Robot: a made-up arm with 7 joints. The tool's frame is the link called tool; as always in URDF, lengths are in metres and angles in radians. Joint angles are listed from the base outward.
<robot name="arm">
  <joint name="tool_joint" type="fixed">
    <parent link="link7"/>
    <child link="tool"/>
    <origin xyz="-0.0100 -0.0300 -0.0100" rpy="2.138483 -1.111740 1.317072"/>
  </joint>
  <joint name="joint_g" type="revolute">
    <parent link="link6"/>
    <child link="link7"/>
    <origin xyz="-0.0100 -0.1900 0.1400" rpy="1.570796 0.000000 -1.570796"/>
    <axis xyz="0 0 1"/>
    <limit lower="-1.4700" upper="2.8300"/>
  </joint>
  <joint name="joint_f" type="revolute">
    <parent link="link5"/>
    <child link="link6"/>
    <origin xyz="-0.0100 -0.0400 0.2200" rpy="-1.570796 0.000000 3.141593"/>
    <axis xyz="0 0 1"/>
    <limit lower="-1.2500" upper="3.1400"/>
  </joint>
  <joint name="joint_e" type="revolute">
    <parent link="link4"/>
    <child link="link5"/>
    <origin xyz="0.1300 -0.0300 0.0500" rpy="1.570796 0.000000 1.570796"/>
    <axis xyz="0 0 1"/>
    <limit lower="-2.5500" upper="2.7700"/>
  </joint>
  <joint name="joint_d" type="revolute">
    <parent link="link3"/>
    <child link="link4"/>
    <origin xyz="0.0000 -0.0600 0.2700" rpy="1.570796 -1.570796 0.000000"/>
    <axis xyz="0 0 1"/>
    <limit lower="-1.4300" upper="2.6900"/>
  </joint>
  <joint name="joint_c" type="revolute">
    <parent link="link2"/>
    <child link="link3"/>
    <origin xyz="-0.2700 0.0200 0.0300" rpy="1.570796 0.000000 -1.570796"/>
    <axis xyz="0 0 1"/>
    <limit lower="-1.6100" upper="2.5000"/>
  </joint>
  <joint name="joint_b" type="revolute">
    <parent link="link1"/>
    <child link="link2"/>
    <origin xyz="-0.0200 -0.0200 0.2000" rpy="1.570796 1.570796 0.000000"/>
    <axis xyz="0 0 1"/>
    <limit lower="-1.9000" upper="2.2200"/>
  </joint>
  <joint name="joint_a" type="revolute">
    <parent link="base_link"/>
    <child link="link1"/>
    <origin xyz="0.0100 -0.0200 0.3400"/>
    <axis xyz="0 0 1"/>
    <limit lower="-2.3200" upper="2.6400"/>
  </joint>
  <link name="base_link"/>
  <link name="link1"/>
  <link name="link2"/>
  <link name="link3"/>
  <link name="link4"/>
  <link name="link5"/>
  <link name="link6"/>
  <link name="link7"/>
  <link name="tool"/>
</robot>
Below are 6 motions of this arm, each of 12 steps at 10 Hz.
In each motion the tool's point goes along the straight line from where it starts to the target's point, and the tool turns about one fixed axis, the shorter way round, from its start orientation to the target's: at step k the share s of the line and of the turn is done. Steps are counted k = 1, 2, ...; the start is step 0. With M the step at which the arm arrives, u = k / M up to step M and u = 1 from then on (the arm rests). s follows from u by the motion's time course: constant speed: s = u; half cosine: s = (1 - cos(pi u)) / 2; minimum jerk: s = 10 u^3 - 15 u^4 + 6 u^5.
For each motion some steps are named. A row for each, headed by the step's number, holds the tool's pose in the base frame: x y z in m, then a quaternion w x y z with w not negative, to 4 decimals.
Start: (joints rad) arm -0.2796 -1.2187 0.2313 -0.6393 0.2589 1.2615 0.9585
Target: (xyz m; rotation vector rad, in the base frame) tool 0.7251 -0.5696 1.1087 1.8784 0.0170 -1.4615
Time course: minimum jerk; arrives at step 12
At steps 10, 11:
10: 0.7169 -0.5636 1.1094 0.3838 0.7388 -0.0034 -0.5540
11: 0.7239 -0.5687 1.1088 0.3734 0.7336 0.0052 -0.5678

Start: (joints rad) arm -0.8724 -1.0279 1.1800 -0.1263 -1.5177 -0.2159 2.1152
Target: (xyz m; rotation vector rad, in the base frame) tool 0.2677 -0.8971 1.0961 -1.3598 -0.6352 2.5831
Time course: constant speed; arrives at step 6
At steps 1, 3, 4, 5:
1: 0.3101 -0.8470 1.1996 0.1373 -0.6277 0.0924 0.7607
3: 0.2932 -0.8670 1.1582 0.1150 -0.5674 -0.0302 0.8148
4: 0.2847 -0.8770 1.1375 0.1029 -0.5324 -0.0914 0.8352
5: 0.2762 -0.8871 1.1168 0.0902 -0.4945 -0.1521 0.8510

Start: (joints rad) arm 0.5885 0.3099 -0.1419 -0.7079 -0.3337 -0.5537 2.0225
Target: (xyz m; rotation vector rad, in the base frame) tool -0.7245 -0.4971 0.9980 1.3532 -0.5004 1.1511
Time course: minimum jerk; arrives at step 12
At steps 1, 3, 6, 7, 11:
1: -0.4588 -0.4517 1.3468 0.2454 0.9529 0.1711 0.0494
3: -0.4851 -0.4562 1.3123 0.2925 0.9416 0.1336 0.1003
6: -0.5910 -0.4743 1.1733 0.4605 0.8366 -0.0235 0.2959
7: -0.6319 -0.4813 1.1195 0.5136 0.7721 -0.0845 0.3645
11: -0.7231 -0.4969 0.9998 0.6026 0.5877 -0.2143 0.4956

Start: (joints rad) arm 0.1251 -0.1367 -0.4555 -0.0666 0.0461 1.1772 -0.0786
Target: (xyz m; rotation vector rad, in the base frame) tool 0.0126 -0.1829 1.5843 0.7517 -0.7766 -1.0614
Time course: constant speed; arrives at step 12
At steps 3, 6, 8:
3: -0.0585 -0.0657 1.5233 0.7606 0.1627 -0.5631 -0.2791
6: -0.0348 -0.1048 1.5436 0.7593 0.2253 -0.4991 -0.3515
8: -0.0190 -0.1308 1.5572 0.7528 0.2655 -0.4527 -0.3972

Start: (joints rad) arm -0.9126 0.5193 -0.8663 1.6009 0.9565 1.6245 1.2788
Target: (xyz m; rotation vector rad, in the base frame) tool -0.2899 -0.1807 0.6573 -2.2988 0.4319 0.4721
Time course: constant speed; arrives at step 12
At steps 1, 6, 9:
1: -0.4292 -0.1225 1.0444 0.0359 0.7411 -0.6641 -0.0917
6: -0.3659 -0.1489 0.8685 0.1576 -0.8601 0.4640 0.1418
9: -0.3279 -0.1648 0.7629 0.2678 -0.8930 0.3216 0.1657

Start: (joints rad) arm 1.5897 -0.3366 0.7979 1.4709 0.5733 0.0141 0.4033
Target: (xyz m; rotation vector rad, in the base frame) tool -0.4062 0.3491 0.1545 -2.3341 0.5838 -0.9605
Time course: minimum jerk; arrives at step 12
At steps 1, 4, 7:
1: -0.3251 0.5279 0.9223 0.3378 -0.5794 0.5923 0.4464
4: -0.3418 0.4911 0.7642 0.3507 -0.6979 0.5524 0.2911
7: -0.3779 0.4114 0.4220 0.3308 -0.8543 0.3936 -0.0761

